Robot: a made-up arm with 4 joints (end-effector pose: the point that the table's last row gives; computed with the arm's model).
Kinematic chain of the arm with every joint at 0, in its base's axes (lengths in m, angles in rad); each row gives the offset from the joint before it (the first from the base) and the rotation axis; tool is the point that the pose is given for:
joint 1: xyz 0 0 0.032 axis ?
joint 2: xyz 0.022 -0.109 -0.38 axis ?
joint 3: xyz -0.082 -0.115 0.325 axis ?
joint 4: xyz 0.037 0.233 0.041 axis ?
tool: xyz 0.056 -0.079 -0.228
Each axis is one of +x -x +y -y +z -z.
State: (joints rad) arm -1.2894 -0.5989 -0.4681 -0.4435
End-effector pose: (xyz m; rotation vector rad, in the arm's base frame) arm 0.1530 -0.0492 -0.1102 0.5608 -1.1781 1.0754
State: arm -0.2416 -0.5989 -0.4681 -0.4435
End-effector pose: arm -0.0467 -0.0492 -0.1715 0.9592 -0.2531 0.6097
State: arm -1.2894 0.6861 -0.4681 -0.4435
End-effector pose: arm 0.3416 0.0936 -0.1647 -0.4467 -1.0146 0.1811
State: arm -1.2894 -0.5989 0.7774 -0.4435
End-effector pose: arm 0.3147 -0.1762 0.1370 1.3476 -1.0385 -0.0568
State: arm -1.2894 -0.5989 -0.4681 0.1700
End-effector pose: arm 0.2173 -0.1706 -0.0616 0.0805 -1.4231 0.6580
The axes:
joint 1: +y
joint 2: -x
joint 3: -z
joint 4: -x

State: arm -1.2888 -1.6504 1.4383 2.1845
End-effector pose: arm 0.6068 -0.6536 -0.0984 -0.5958 0.1207 0.1213
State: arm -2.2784 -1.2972 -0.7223 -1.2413
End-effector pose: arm 0.2265 -0.2471 -0.1296 0.1556 -0.7550 2.8233
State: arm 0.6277 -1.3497 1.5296 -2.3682
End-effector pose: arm 0.0468 -0.6130 -0.5714 -1.4008 1.1423 2.3436
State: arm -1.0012 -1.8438 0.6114 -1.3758
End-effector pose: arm 0.3643 -0.3963 0.1187 3.0660 0.2483 0.6296
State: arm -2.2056 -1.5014 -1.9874 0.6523
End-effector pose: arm 0.4025 -0.3442 0.1711 0.6306 1.9338 -0.9458
